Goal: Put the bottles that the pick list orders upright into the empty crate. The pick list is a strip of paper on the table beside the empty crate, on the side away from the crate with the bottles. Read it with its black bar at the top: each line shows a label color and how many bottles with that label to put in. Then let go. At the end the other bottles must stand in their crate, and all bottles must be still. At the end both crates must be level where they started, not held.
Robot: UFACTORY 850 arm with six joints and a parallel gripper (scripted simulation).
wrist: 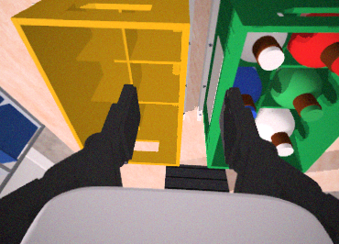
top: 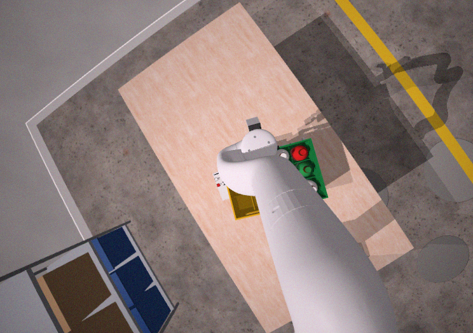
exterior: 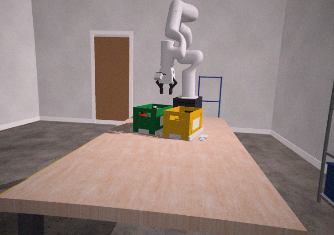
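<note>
My hand is 21 cm above the green bottle, 17 cm to the left of it and 16 cm past it. The rest, counted from my hand: blue-label bottle: 21 cm below, 15 cm behind, 8 cm to the right; then yellow crate: 22 cm below, 11 cm to the left, 10 cm behind; then green crate: 22 cm below, 15 cm behind, 12 cm to the right.
</note>
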